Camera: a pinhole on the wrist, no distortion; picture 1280 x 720 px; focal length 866.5 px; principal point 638.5 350.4 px. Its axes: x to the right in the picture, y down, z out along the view. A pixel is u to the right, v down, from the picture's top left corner.
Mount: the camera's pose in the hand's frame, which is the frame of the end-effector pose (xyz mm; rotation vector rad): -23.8 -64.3 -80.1 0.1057 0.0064 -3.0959
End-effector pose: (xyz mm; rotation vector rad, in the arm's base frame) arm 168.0 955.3 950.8 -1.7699 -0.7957 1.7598
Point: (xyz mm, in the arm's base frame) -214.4 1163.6 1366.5
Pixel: outside the picture
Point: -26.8 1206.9 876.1
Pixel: outside the picture
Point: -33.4 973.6 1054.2
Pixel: 683 444
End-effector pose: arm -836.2 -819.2 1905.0 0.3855 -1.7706 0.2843
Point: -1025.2 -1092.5 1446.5
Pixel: 1223 527
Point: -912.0 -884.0 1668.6
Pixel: 1241 202
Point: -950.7 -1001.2 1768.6
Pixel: 786 512
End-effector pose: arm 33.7 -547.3 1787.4 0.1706 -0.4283 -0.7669
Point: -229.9 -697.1 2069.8
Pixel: 495 594
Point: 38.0 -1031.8 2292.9
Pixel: outside the picture
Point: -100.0 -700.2 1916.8
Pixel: 292 676
